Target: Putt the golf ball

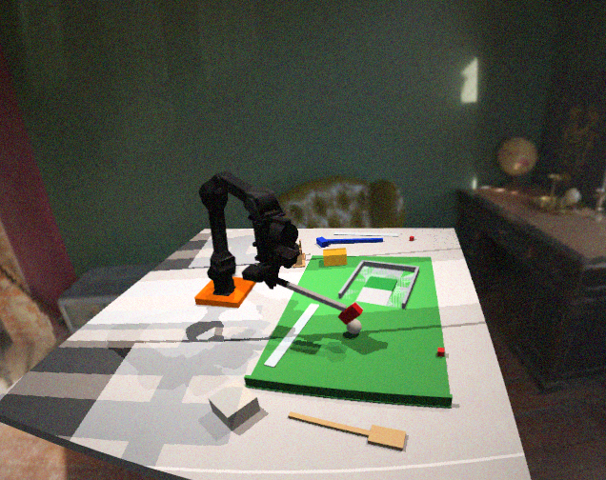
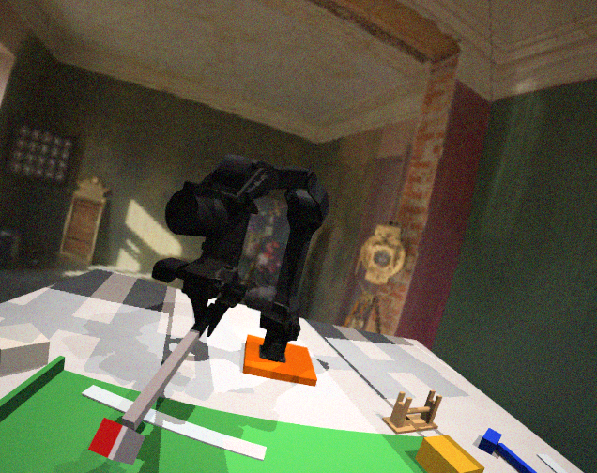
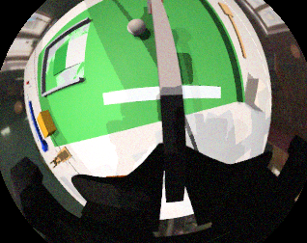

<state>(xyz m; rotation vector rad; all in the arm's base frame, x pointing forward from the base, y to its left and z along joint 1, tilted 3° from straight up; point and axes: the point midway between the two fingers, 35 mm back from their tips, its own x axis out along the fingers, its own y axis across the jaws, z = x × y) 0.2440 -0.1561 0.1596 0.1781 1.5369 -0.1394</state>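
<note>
My gripper tip is now 12 cm short of the red putter, 2 cm to the left of it and 1 cm above it. Round my gripper tip: yellow block: 10 cm ahead, 43 cm to the left, 11 cm below; green mat: 23 cm ahead, 12 cm to the left, 14 cm below; white golf ball: 22 cm ahead, 12 cm below.
</note>
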